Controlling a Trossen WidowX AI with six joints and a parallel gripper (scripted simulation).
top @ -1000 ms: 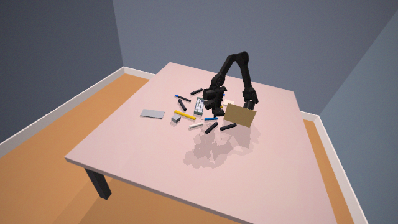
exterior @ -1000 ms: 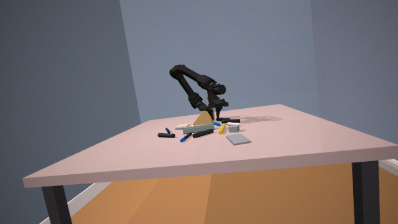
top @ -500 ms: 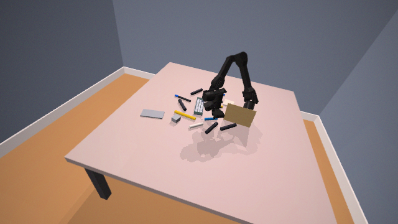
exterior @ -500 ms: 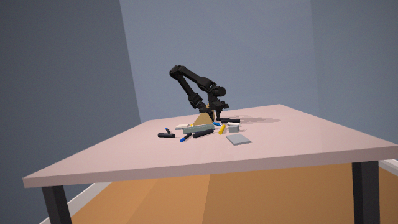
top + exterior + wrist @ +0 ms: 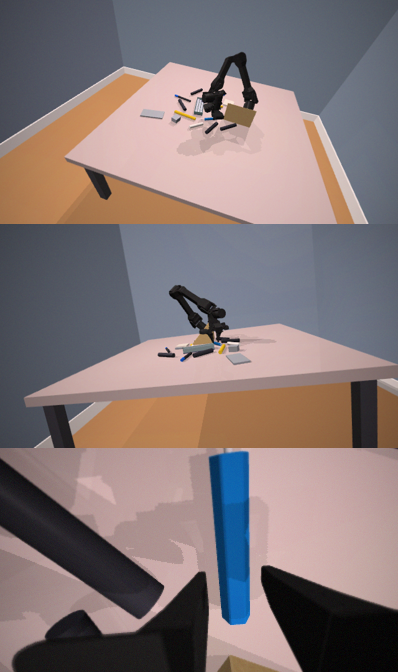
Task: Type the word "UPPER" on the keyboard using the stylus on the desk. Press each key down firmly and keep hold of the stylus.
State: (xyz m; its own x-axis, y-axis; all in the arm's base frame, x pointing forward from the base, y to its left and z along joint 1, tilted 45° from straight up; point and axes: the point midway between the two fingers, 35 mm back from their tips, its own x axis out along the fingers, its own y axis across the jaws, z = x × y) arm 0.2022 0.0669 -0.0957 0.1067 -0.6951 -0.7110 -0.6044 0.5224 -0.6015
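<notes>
My gripper tip is now 40 mm short of the stylus and 30 mm to the right of it. Also, from my gripper tip: yellow pen (180 mm ahead, 70 mm to the left); then white cylinder (70 mm ahead, 120 mm to the left); then grey cube (210 mm ahead, 140 mm to the left).
</notes>
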